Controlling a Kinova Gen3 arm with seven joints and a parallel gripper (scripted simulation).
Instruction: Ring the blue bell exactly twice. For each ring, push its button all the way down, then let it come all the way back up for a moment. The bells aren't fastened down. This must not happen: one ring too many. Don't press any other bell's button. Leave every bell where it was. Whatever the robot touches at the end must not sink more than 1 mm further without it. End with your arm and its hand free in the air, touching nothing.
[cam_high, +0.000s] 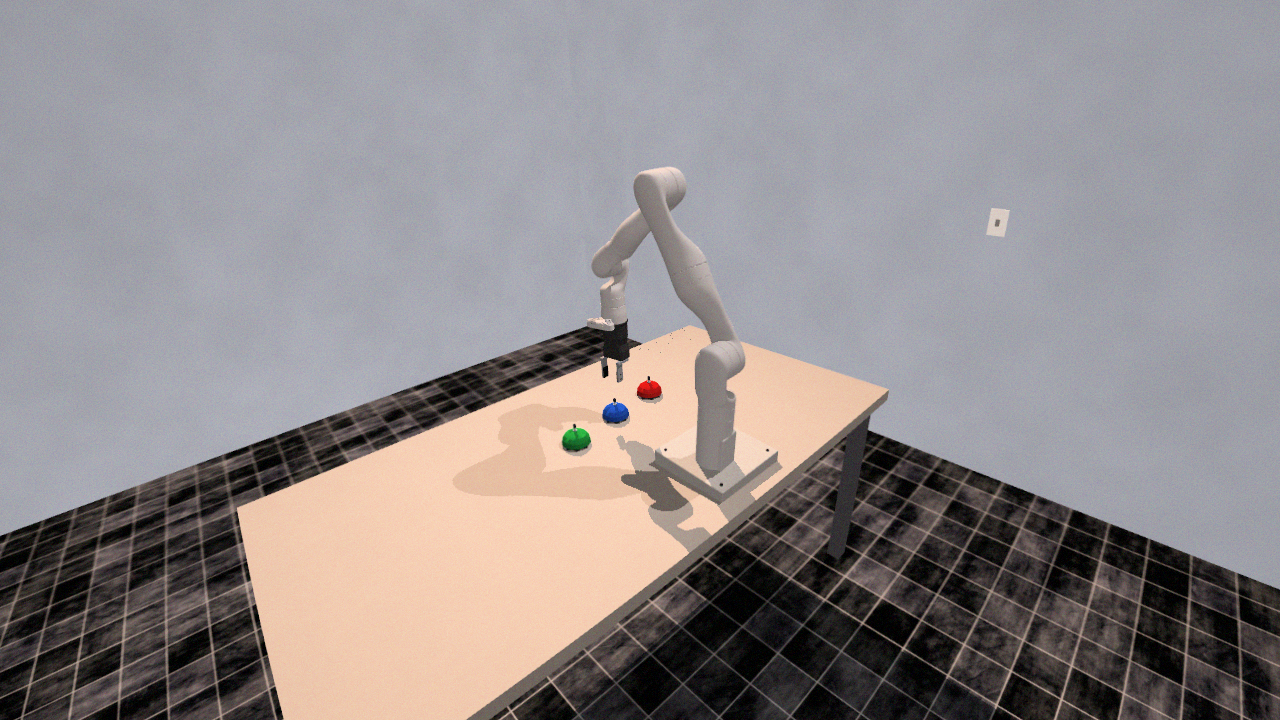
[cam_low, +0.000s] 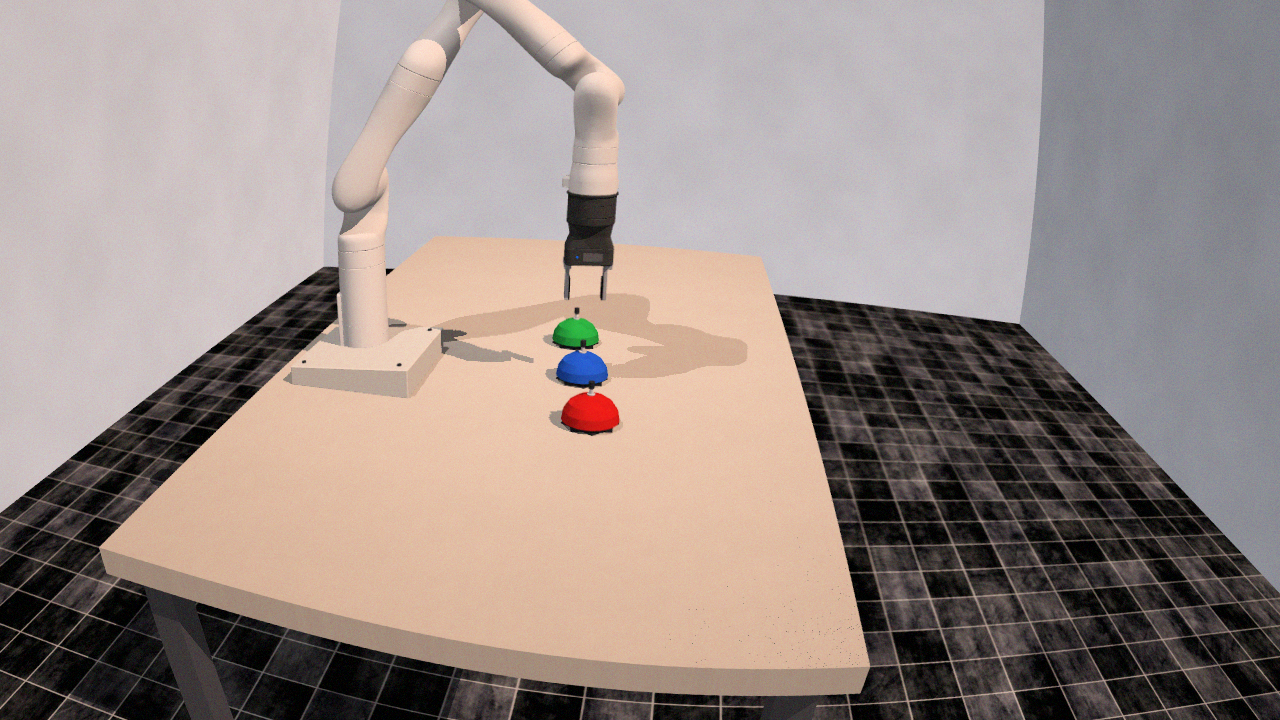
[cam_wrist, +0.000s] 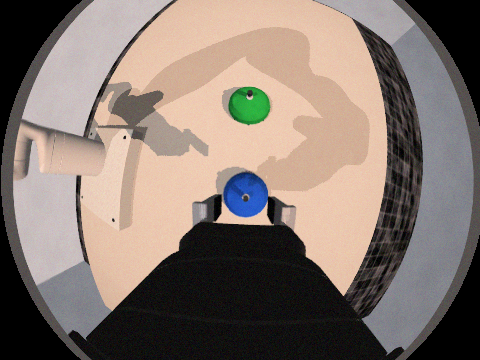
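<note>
The blue bell lies 110 mm below my hand. Round my hand: red bell (180 mm to the right, 110 mm below, 20 mm ahead); green bell (180 mm to the left, 110 mm below, 10 mm behind).
</note>
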